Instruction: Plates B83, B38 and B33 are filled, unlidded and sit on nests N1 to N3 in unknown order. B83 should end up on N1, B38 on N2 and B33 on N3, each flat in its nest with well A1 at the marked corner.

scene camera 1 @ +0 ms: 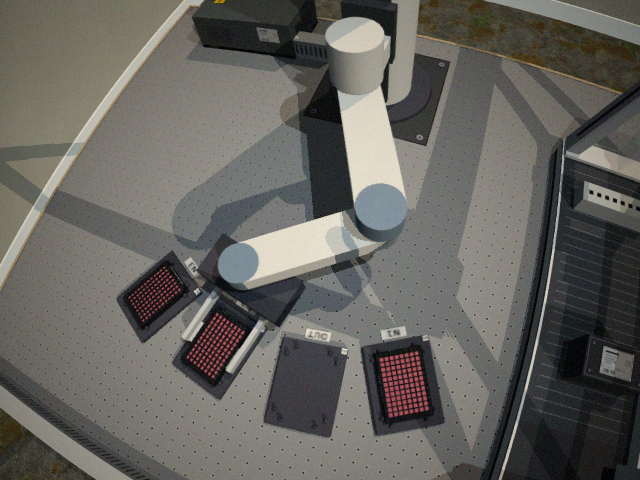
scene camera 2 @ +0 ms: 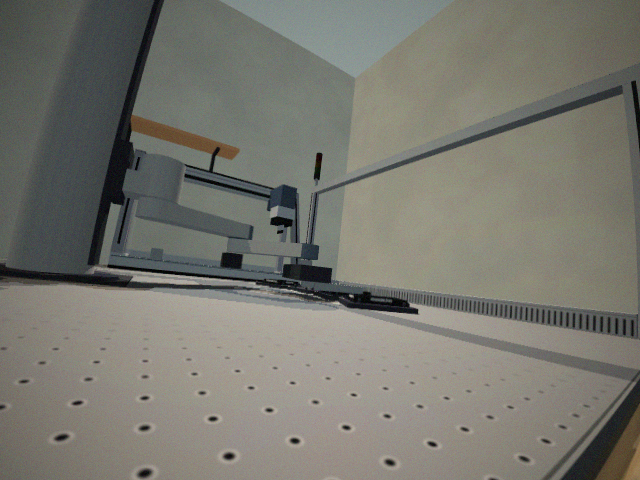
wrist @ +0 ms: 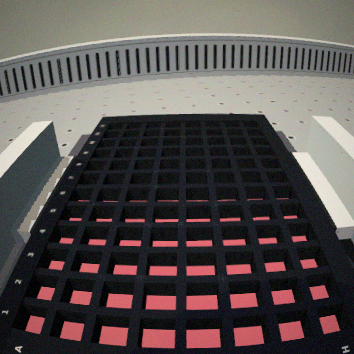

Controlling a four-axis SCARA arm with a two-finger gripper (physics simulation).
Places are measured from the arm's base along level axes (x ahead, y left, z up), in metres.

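Pixels of known places: gripper, fingertip midpoint: (scene camera 1: pixel 206 355) (scene camera 2: pixel 353 288) (wrist: pixel 181 138).
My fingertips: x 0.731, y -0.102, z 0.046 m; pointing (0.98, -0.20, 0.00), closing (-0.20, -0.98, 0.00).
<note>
Behind a point stands the place of what it marks.
My gripper (scene camera 1: pixel 207 352) @(y -0.102, x 0.731, z 0.046 m) (wrist: pixel 181 138) @(y -0.102, x 0.731, z 0.046 m) is shut on a black plate with pink wells (scene camera 1: pixel 216 345) @(y -0.096, x 0.707, z 0.036 m) (wrist: pixel 185 230) @(y -0.095, x 0.687, z 0.041 m), at the nest (scene camera 1: pixel 219 391) @(y -0.059, x 0.784, z 0.025 m) between N3 and OUT. The plate looks level, at or just above the nest; the exact gap is hidden. Its printed "A" and "1" are at lower left in the wrist view. A second pink-filled plate (scene camera 1: pixel 156 294) @(y -0.264, x 0.665, z 0.033 m) lies on nest N3 (scene camera 1: pixel 143 334) @(y -0.257, x 0.750, z 0.025 m) at the left. A third (scene camera 1: pixel 403 383) @(y 0.245, x 0.651, z 0.038 m) lies on nest N1 (scene camera 1: pixel 368 397) @(y 0.197, x 0.693, z 0.013 m) at the right. No plate code is readable, and the two resting plates' A1 letters cannot be made out.
The plateless OUT nest (scene camera 1: pixel 306 387) @(y 0.088, x 0.715, z 0.025 m) lies between the held plate and N1. The arm (scene camera 1: pixel 305 248) @(y 0.025, x 0.511, z 0.158 m) (scene camera 2: pixel 273 248) @(y -0.020, x 0.489, z 0.138 m) reaches over from its column (scene camera 1: pixel 405 51) @(y 0.063, x 0.041, z 0.177 m). A dark box (scene camera 1: pixel 248 28) @(y -0.371, x -0.035, z 0.104 m) stands at the back left. A dark framed panel (scene camera 1: pixel 542 258) @(y 0.449, x 0.333, z 0.017 m) runs along the right.
</note>
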